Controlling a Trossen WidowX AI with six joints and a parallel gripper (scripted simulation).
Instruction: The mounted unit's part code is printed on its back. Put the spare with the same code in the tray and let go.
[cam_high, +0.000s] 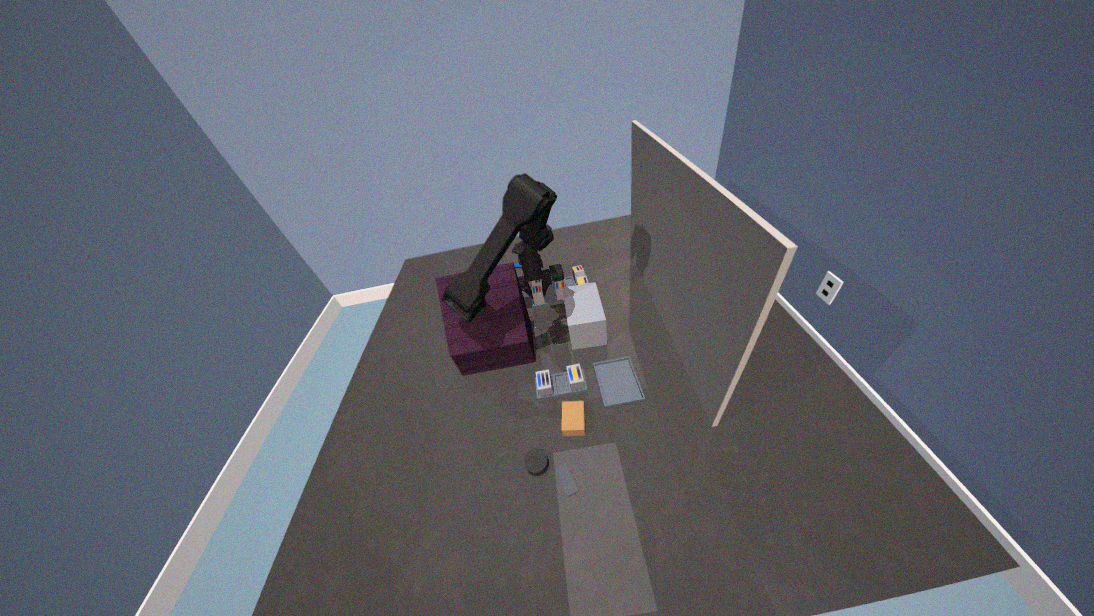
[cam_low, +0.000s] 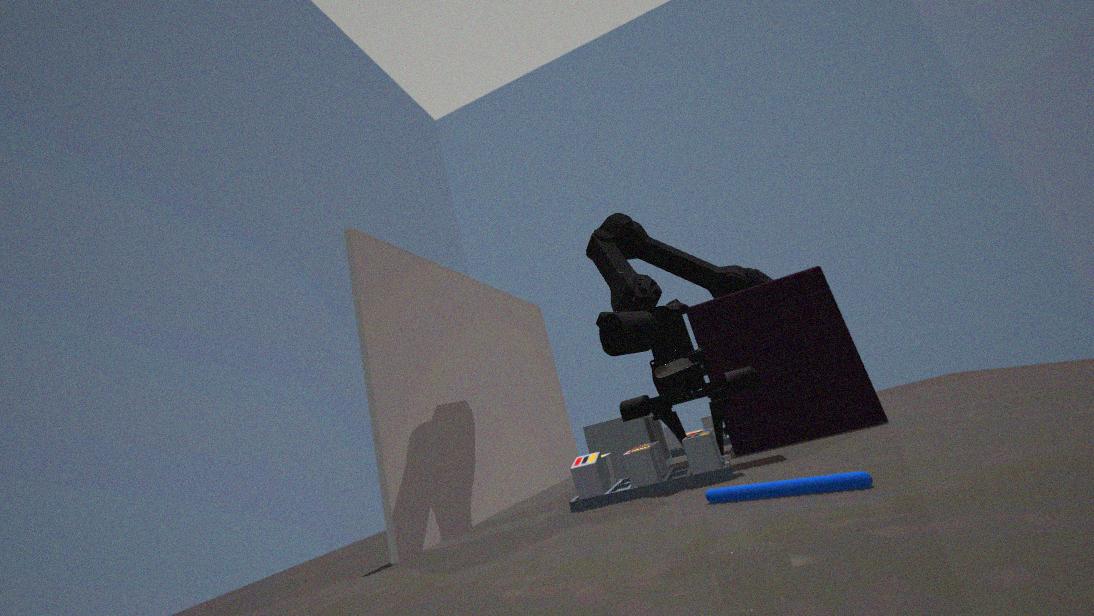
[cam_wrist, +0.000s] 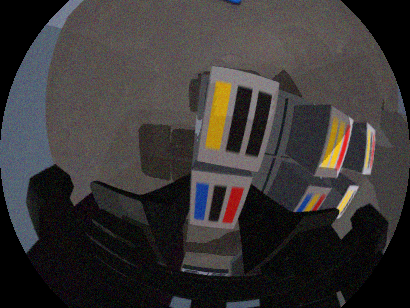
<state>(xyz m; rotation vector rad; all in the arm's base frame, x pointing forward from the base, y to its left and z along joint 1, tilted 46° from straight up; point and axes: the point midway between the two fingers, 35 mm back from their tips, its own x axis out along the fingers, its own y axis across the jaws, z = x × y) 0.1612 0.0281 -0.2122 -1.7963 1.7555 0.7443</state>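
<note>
The grey spare block lies 2 cm above my gripper tip. The rest, counted from my gripper tip: grey tray 36 cm to the right, 17 cm ahead, 1 cm below; then mounted unit 15 cm to the right, 13 cm ahead, 3 cm above; then blue rod 22 cm to the left, 6 cm behind, 1 cm below.
</note>
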